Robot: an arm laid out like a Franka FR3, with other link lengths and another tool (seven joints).
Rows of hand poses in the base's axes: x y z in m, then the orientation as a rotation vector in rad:
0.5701 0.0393 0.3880 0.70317 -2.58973 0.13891
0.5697 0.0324 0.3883 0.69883 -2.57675 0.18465
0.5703 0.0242 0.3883 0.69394 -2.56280 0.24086
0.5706 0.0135 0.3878 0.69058 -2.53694 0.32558
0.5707 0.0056 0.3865 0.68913 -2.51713 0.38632
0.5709 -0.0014 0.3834 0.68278 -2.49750 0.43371
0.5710 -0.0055 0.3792 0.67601 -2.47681 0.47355
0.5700 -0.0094 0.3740 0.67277 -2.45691 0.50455
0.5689 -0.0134 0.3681 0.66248 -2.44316 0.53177
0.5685 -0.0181 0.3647 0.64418 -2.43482 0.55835
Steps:
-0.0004 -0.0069 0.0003 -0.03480 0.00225 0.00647
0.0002 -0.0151 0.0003 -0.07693 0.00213 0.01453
0.0005 -0.0258 -0.0002 -0.14073 0.00378 0.03039
0.0006 -0.0337 -0.0015 -0.18654 0.00450 0.04279
0.0008 -0.0407 -0.0046 -0.22470 0.00893 0.04958
0.0009 -0.0448 -0.0088 -0.25842 0.01610 0.05504
-0.0001 -0.0487 -0.0140 -0.28540 0.02441 0.06139
-0.0012 -0.0527 -0.0199 -0.30979 0.02922 0.06113
-0.0016 -0.0574 -0.0233 -0.33405 0.03032 0.05420

